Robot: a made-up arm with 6 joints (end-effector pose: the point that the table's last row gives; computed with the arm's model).
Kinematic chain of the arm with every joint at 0, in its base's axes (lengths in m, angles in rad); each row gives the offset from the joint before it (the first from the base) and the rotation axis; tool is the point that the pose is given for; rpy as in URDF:
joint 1: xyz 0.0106 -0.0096 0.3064 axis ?
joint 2: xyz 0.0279 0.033 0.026 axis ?
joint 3: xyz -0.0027 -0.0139 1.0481 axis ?
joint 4: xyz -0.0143 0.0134 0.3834 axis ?
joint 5: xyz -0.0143 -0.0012 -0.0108 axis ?
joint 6: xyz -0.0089 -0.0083 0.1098 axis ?
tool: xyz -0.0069 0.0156 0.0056 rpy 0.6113 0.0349 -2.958
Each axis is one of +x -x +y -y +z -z.
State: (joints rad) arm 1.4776 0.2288 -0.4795 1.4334 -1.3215 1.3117
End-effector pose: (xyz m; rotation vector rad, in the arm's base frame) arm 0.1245 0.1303 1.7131 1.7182 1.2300 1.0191
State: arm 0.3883 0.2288 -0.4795 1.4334 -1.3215 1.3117
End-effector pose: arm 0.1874 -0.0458 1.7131 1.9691 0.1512 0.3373
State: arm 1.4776 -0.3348 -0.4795 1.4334 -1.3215 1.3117
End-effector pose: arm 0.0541 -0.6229 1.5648 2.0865 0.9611 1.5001
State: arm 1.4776 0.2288 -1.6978 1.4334 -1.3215 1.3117
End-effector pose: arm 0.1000 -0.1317 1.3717 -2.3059 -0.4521 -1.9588
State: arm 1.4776 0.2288 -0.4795 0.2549 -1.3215 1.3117
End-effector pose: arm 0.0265 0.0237 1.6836 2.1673 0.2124 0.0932
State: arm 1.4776 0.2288 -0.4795 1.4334 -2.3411 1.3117
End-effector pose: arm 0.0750 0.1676 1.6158 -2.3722 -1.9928 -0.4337
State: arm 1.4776 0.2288 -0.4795 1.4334 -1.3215 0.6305
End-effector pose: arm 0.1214 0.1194 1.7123 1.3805 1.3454 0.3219
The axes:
joint 1: +z
joint 2: +y
joint 3: +y
joint 4: +z
joint 5: +y
joint 6: +z

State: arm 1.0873 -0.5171 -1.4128 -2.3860 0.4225 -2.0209
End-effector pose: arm -0.4273 -0.8177 1.0280 2.6064 -0.7973 0.6504
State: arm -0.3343 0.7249 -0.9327 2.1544 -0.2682 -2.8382
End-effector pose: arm 0.6258 -0.2135 1.5986 0.2140 0.4411 2.2962
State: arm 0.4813 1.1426 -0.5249 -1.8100 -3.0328 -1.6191
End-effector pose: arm 0.9747 0.5686 0.9864 -2.5959 0.1285 0.7410
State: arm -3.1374 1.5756 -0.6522 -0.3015 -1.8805 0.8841
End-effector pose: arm -1.2384 -0.0772 0.6203 1.2962 1.0241 0.7196
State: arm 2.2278 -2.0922 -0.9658 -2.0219 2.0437 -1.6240
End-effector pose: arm 0.5644 -0.6577 -0.5092 -0.5043 0.1704 -0.4125
